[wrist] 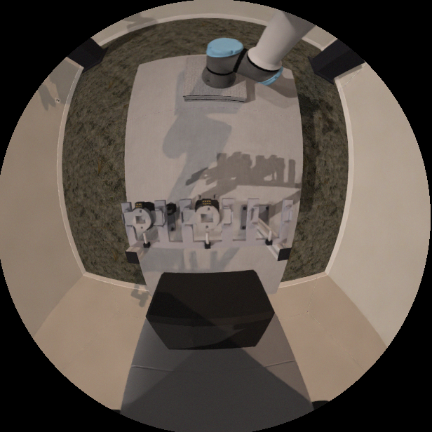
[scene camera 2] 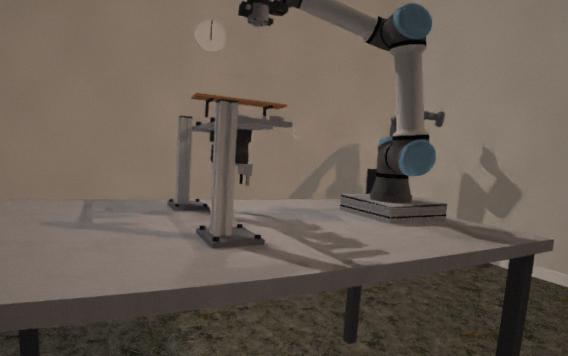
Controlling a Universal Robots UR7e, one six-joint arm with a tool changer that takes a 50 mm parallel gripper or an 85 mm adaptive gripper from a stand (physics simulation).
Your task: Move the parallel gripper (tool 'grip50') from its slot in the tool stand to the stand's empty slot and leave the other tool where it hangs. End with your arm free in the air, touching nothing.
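Seen in the pictures: hand, its tool point: (scene camera 2: 257, 22); arm's base, origin of its link: (scene camera 2: 390, 199).
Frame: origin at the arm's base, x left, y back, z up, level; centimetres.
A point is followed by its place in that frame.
Note:
The parallel gripper (scene camera 2: 244, 181) (wrist: 207, 215) hangs in the middle slot of the tool stand (scene camera 2: 225, 170) @(x 19.5, y -69.8, z 9.8 cm) (wrist: 172, 244). Its pale fingers point down in the scene view; they are too small to judge their opening. The other tool (wrist: 142, 219), the adaptive gripper, hangs in the left slot in the wrist view; the near post mostly hides it in the scene view. The right slot's fork (wrist: 253, 212) holds no tool in the wrist view. My arm's bare coupling end (scene camera 2: 259, 19) @(x -3.1, y -54.8, z 53.1 cm) is in the air, well above the stand, touching nothing and carrying no gripper.
An orange strip (scene camera 2: 250, 103) runs above the slots in the scene view. Two upright posts with dark foot plates (scene camera 2: 230, 240) @(x 24.3, y -69.5, z -5.0 cm) carry the stand on the table (scene camera 2: 125, 265) @(x 32.5, y -90.8, z -6.2 cm). My arm's base (scene camera 2: 391, 189) @(x 4.4, y -4.2, z 4.3 cm) (wrist: 219, 77) stands on a raised block at the other end.

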